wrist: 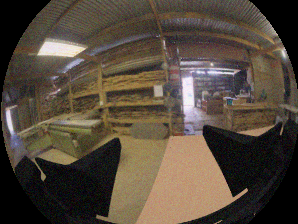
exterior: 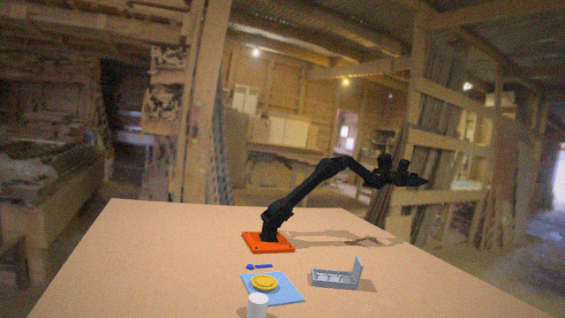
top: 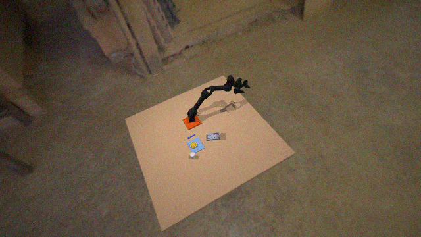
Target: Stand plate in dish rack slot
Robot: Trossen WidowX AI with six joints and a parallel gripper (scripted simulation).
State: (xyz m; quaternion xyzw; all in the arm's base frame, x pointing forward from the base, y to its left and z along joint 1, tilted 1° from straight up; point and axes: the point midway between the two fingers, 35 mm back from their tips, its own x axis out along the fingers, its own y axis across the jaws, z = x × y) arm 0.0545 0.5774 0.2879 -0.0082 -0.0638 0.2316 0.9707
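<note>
Now: the yellow plate 66 cm to the right of my gripper tip, 29 cm below it and 22 cm ahead of it. The rest, counted from my gripper tip: grey dish rack: 44 cm to the right, 28 cm below, 20 cm ahead; then light blue mat: 64 cm to the right, 30 cm below, 22 cm ahead; then small blue utensil: 66 cm to the right, 30 cm below, 11 cm ahead.
</note>
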